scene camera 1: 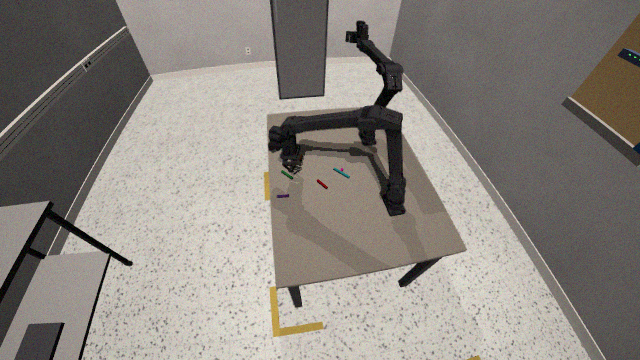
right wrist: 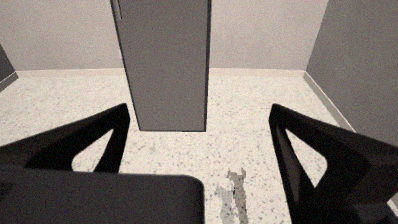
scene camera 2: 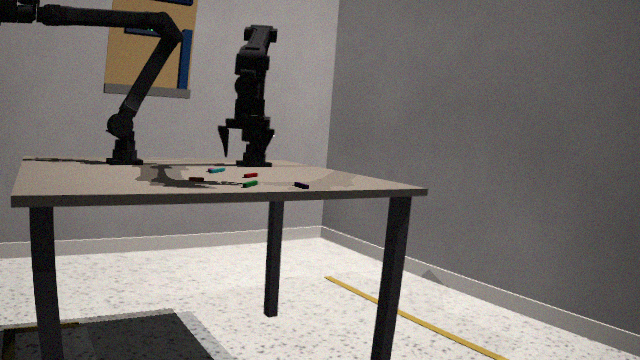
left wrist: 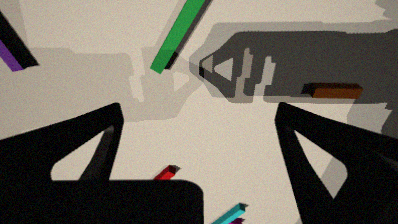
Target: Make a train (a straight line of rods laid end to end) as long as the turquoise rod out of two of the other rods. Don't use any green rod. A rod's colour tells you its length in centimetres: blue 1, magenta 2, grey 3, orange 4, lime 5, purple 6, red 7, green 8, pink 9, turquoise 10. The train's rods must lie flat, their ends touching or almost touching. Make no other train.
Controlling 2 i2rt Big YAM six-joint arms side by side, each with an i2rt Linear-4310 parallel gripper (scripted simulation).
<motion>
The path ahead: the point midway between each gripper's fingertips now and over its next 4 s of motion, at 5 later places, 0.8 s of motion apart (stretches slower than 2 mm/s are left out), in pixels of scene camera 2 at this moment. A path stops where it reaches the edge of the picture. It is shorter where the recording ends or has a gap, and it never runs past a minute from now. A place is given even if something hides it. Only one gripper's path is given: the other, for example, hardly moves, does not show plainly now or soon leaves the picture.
The left gripper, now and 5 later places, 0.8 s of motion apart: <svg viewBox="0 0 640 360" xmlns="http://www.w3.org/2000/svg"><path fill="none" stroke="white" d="M244 157L261 158L277 159L292 160L292 160L287 160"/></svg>
</motion>
